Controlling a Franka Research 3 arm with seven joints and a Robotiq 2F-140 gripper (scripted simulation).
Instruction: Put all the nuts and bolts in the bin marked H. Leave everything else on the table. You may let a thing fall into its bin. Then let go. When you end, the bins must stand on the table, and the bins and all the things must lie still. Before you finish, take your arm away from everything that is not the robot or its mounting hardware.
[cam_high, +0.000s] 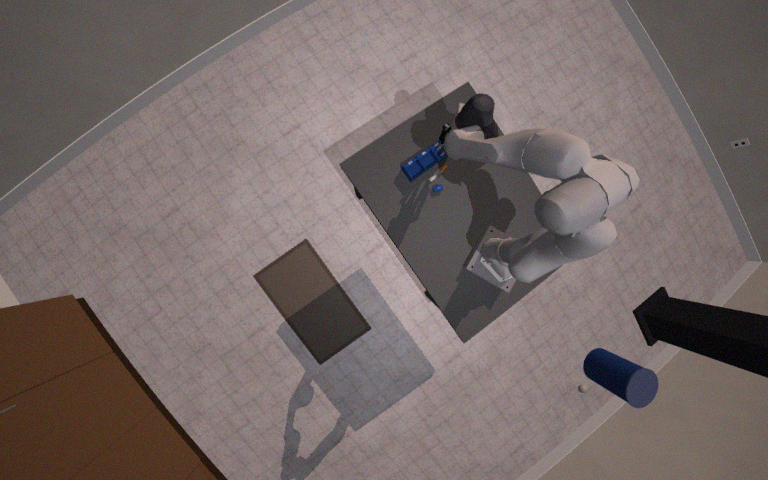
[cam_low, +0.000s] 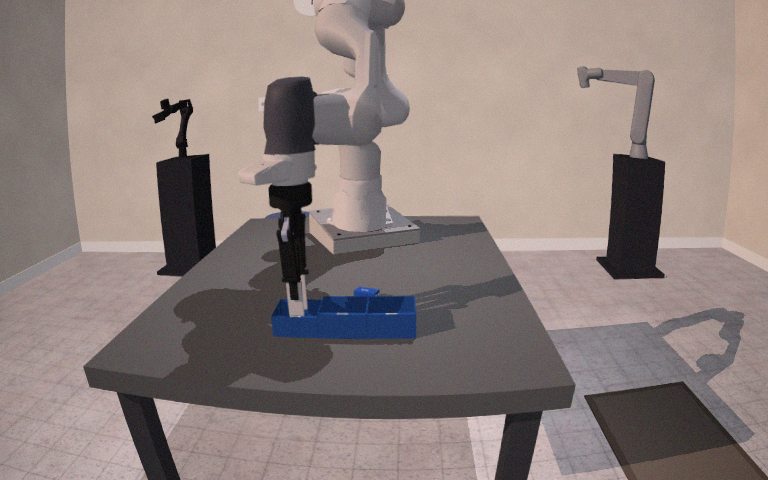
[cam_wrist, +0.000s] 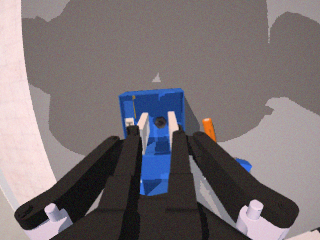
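Right now the dark round piece is 1 cm to the left of my hand and 5 cm below it. From my hand the other things lie so: orange stick-like thing 8 cm behind, 3 cm to the left, 5 cm below; then blue bin 8 cm to the left, 4 cm below; then yellow bolt 4 cm ahead, 2 cm to the right, 5 cm below.
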